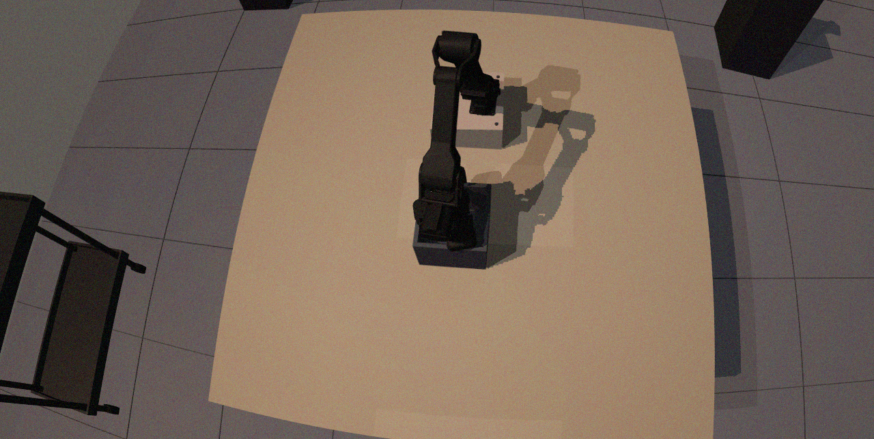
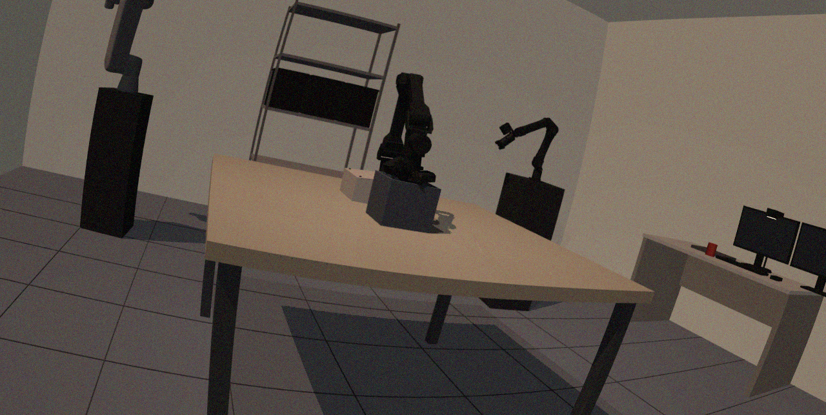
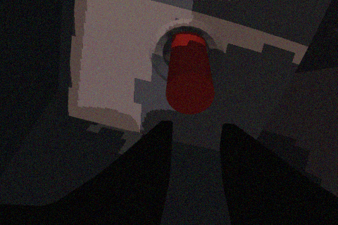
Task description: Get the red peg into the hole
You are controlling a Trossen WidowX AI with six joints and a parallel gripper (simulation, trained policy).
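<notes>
Now: gripper tip 3 cm above the red peg, 2 cm to the left of it and 1 cm short of it. Also, from my gripper tip: pale plate (3 cm below, 2 cm to the right, 1 cm ahead).
</notes>
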